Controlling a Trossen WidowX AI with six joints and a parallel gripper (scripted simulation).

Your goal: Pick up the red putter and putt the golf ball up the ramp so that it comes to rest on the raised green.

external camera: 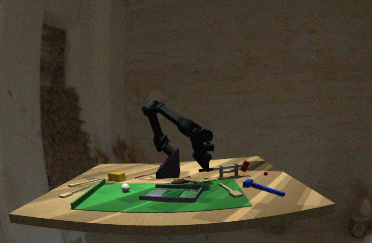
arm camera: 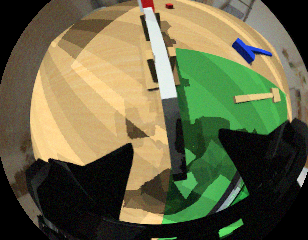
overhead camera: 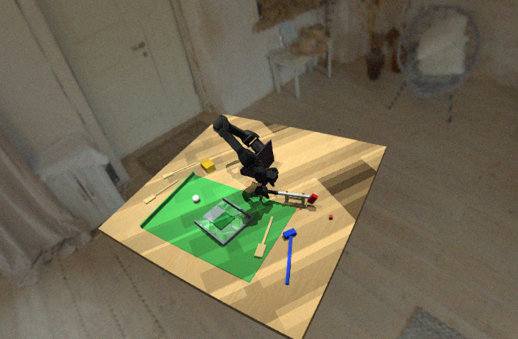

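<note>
Right now the yellow block is 20 mm behind my gripper tip, 530 mm to the right of it and 40 mm below it. The rest, counted from my gripper tip: wooden rack 40 mm behind, 120 mm to the left, 30 mm below; red putter 40 mm behind, 110 mm to the left; tiny red cube 50 mm behind, 340 mm to the left, 50 mm below.
</note>
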